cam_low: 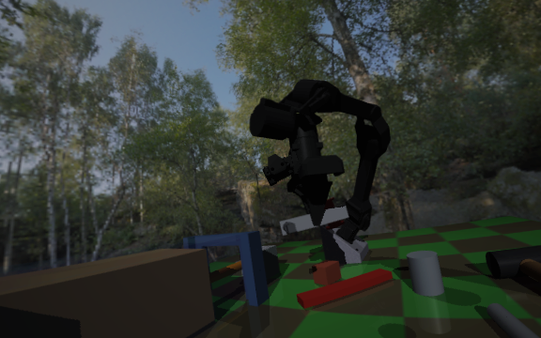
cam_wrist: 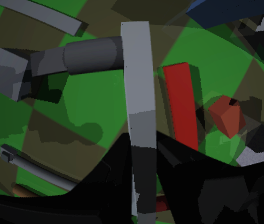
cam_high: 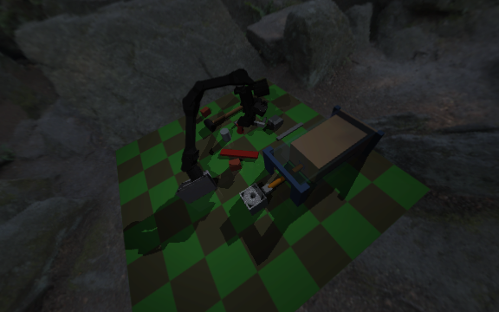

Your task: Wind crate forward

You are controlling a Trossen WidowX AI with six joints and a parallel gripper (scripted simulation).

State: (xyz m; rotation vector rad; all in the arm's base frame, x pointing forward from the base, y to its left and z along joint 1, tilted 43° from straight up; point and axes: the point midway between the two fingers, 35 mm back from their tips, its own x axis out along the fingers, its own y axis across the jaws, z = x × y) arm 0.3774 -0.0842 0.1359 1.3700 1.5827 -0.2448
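My gripper tip is now 6 cm past the red grip, 2 cm to the right of it and 1 cm below it. The rest, counted from my gripper tip: red flat bar (16 cm below, 13 cm behind, 1 cm to the left); grey block (19 cm ahead, 15 cm below, 6 cm to the left); winch handle (1 cm to the left, 1 cm behind, 1 cm above).
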